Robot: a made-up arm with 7 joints. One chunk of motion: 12 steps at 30 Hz.
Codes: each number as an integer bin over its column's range. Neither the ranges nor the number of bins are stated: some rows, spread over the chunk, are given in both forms.
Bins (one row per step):
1: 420 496 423 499 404 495 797
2: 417 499 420 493 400 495 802
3: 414 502 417 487 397 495 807
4: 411 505 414 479 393 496 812
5: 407 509 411 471 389 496 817
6: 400 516 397 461 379 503 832
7: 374 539 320 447 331 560 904
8: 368 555 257 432 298 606 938
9: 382 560 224 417 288 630 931
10: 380 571 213 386 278 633 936
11: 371 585 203 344 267 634 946
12: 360 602 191 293 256 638 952
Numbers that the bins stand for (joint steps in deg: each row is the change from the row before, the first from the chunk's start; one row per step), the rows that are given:
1: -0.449 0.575 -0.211 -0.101 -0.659 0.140 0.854
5: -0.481 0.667 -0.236 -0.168 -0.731 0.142 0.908
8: -0.579 0.989 -0.560 -0.262 -1.168 0.395 1.235
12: -0.599 1.318 -0.698 -0.596 -1.370 0.469 1.273
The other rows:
2: -0.456 0.596 -0.217 -0.116 -0.678 0.140 0.868
3: -0.464 0.618 -0.223 -0.130 -0.692 0.140 0.881
4: -0.471 0.639 -0.230 -0.149 -0.712 0.142 0.895
6: -0.499 0.716 -0.265 -0.192 -0.779 0.158 0.949
7: -0.564 0.877 -0.427 -0.226 -1.010 0.289 1.143
9: -0.544 1.024 -0.629 -0.298 -1.216 0.450 1.216
10: -0.549 1.101 -0.652 -0.373 -1.264 0.457 1.230
11: -0.572 1.199 -0.673 -0.474 -1.317 0.460 1.257

